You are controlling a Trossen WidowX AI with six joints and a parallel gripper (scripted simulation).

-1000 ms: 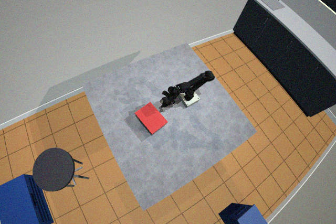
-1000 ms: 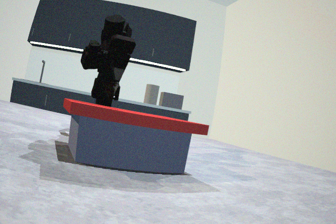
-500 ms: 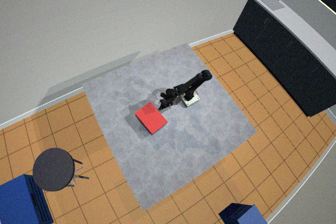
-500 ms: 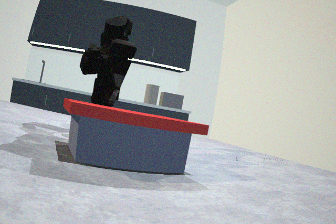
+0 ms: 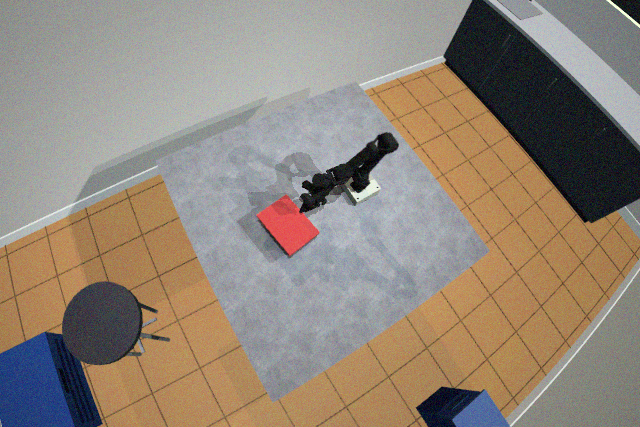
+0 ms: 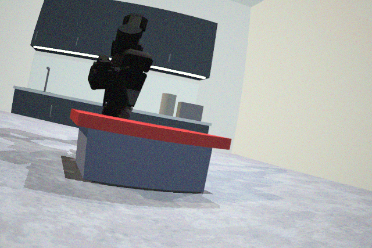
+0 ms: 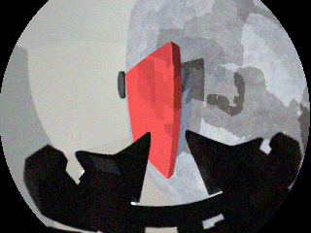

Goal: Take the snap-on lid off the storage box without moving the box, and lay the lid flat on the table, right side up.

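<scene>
The red lid lies 90 mm ahead of my gripper tip and 10 mm below it. The rest, counted from my gripper tip: blue-grey storage box 90 mm ahead, 60 mm below.
</scene>
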